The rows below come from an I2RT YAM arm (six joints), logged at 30 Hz.
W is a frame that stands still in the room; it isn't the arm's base.
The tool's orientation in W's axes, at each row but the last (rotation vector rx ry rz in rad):
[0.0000 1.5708 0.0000]
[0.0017 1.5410 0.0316]
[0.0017 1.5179 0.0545]
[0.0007 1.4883 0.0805]
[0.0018 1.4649 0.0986]
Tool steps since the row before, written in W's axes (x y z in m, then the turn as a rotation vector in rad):
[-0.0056 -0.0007 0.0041 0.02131 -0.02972 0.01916]
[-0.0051 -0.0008 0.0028 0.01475 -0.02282 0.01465]
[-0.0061 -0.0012 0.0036 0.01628 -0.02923 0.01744]
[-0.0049 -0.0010 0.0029 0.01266 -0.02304 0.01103]
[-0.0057 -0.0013 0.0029 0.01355 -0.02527 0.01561]
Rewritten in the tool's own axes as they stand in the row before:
[-0.0041 -0.0007 -0.0056 -0.01916 -0.02972 0.02131]
[-0.0030 -0.0006 -0.0050 -0.01470 -0.02279 0.01475]
[-0.0040 -0.0009 -0.0059 -0.01764 -0.02915 0.01621]
[-0.0033 -0.0006 -0.0047 -0.01121 -0.02310 0.01238]
[-0.0035 -0.0007 -0.0054 -0.01582 -0.02510 0.01362]

